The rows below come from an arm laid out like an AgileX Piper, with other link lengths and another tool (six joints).
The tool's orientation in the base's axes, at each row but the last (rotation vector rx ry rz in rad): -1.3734, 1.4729, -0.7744; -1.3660, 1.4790, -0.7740; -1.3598, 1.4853, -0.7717; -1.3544, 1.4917, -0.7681; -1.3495, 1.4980, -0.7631; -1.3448, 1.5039, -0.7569; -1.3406, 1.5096, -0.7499; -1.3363, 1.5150, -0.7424; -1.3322, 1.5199, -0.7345; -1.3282, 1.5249, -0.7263; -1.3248, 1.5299, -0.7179; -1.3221, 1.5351, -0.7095; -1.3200, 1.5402, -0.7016
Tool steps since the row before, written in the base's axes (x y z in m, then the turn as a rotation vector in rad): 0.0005, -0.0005, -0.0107, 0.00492, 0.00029, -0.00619; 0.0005, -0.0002, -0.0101, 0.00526, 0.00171, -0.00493; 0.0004, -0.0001, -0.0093, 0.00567, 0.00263, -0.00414; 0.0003, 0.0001, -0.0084, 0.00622, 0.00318, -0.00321; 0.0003, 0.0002, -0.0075, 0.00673, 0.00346, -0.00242; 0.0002, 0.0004, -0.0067, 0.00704, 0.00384, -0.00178; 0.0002, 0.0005, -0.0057, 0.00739, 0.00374, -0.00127; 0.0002, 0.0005, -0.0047, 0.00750, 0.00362, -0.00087; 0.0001, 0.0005, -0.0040, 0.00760, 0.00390, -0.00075; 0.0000, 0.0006, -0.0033, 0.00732, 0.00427, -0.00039; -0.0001, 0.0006, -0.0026, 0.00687, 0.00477, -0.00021; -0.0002, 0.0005, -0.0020, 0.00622, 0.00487, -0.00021; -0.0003, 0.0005, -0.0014, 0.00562, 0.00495, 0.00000
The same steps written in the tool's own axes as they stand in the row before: 0.0028, 0.0095, 0.0042, 0.00141, 0.00384, 0.00678; 0.0024, 0.0090, 0.0040, -0.00022, 0.00281, 0.00685; 0.0022, 0.0083, 0.0036, -0.00127, 0.00211, 0.00708; 0.0018, 0.0075, 0.0033, -0.00198, 0.00116, 0.00734; 0.0016, 0.0067, 0.0030, -0.00241, 0.00031, 0.00756; 0.0012, 0.0060, 0.0027, -0.00292, -0.00031, 0.00767; 0.0009, 0.0051, 0.0023, -0.00293, -0.00092, 0.00780; 0.0007, 0.0042, 0.0020, -0.00291, -0.00135, 0.00773; 0.0006, 0.0036, 0.0016, -0.00321, -0.00143, 0.00782; 0.0003, 0.0031, 0.0013, -0.00367, -0.00155, 0.00749; 0.0001, 0.0025, 0.0010, -0.00422, -0.00141, 0.00708; 0.0001, 0.0020, 0.0006, -0.00435, -0.00113, 0.00650; -0.0001, 0.0015, 0.0003, -0.00451, -0.00105, 0.00589
